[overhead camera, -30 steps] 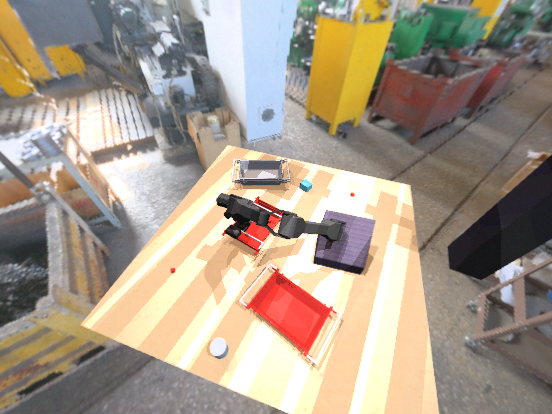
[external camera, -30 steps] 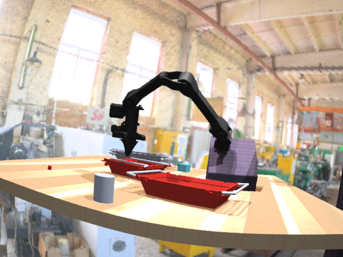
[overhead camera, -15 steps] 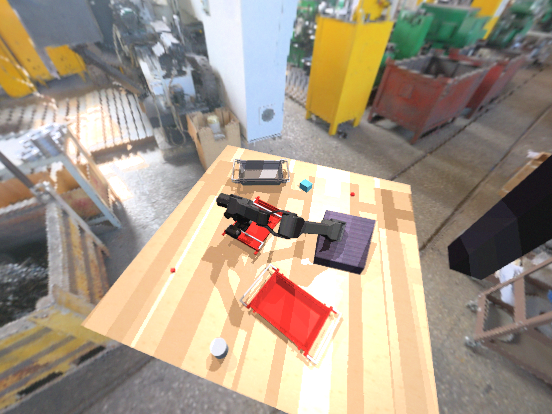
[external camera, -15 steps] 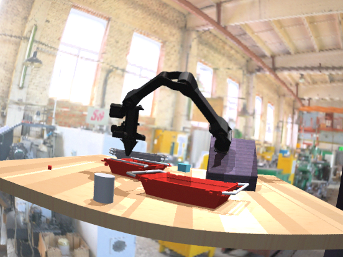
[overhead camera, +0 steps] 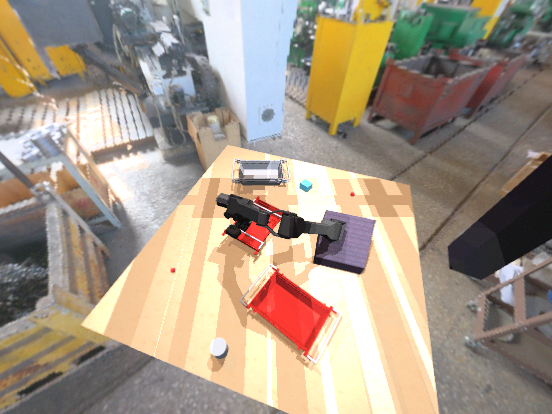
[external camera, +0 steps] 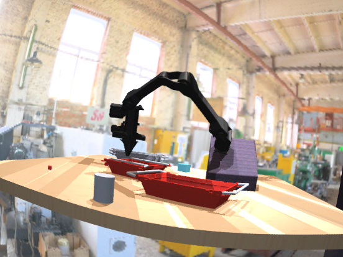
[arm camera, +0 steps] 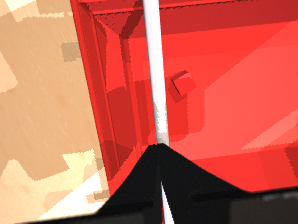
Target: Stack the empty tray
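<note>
The red tray is 32 cm behind my gripper tip, 22 cm to the left of it and 4 cm below it. Also, from my gripper tip: cyan block 50 cm to the right, 15 cm behind, 6 cm below; then grey cylinder 45 cm to the left, 14 cm behind, 5 cm below.
</note>
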